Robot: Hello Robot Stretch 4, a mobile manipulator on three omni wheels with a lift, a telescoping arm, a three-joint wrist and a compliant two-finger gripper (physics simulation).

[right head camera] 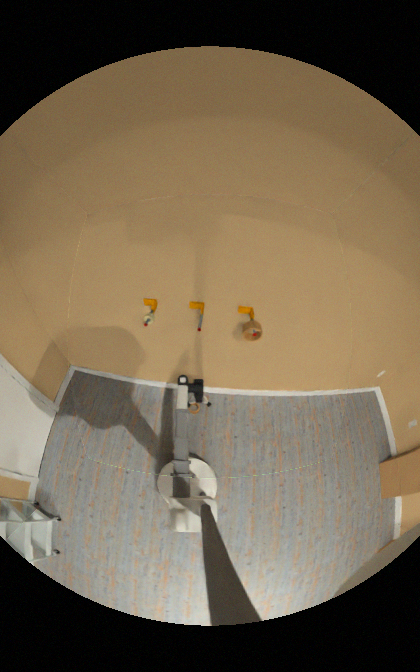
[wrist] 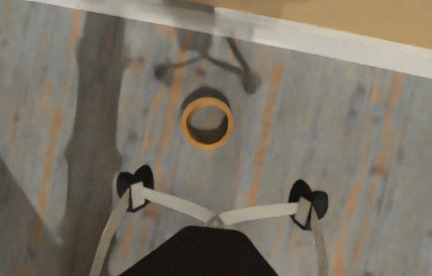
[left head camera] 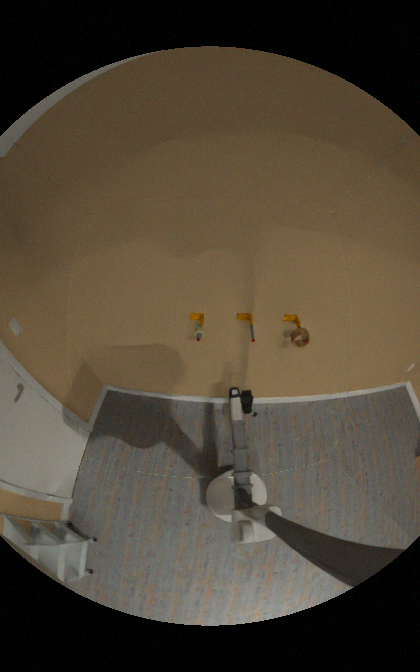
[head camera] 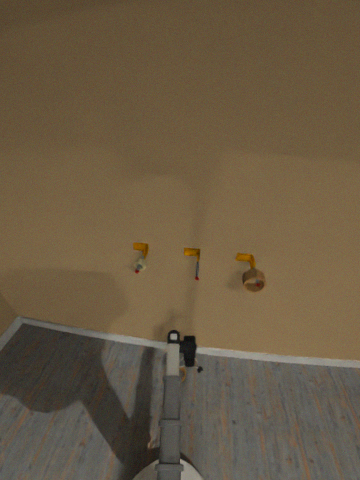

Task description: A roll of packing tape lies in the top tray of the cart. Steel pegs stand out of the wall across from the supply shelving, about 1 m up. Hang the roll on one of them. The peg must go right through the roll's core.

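Frame: origin at the robot's base, x ahead, y right, z down, level; centimetres.
Where they show: gripper, fingertip midpoint: point(wrist: 221, 188) point(head camera: 187, 370).
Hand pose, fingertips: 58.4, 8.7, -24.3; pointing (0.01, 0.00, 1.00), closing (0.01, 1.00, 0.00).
Each offset is from my fingertips to the centre of the thing, as dx, dy, dz. "spot": to the spot under its first point.
A tan tape roll @(spot: +2.6, -3.4, +22.0) point(wrist: 207, 146) lies flat on the floor near the wall, its round core facing up. It is partly hidden by the wrist in the head view. My gripper point(wrist: 221, 188) is open and empty, pointing down above the floor, with the roll ahead of its fingertips in the wrist view. In the head views the wrist hides most of the gripper. The middle peg @(spot: +12.2, +0.4, -71.4) point(head camera: 197, 270) point(left head camera: 252, 331) point(right head camera: 201, 321) on the wall is bare, with a red tip. A small pale roll @(+15.9, -24.4, -70.3) point(head camera: 140, 264) hangs on the left peg. A wide brown roll @(+10.4, +25.3, -67.7) point(head camera: 254, 273) hangs on the right peg.
The wall's white baseboard point(head camera: 280, 357) point(wrist: 320, 46) runs just beyond the floor roll. A pale door point(left head camera: 45, 440) is at the left. A grey wheeled cart point(left head camera: 61, 562) stands at the lower left. A brown box-like object point(right head camera: 400, 475) is at the right wall.
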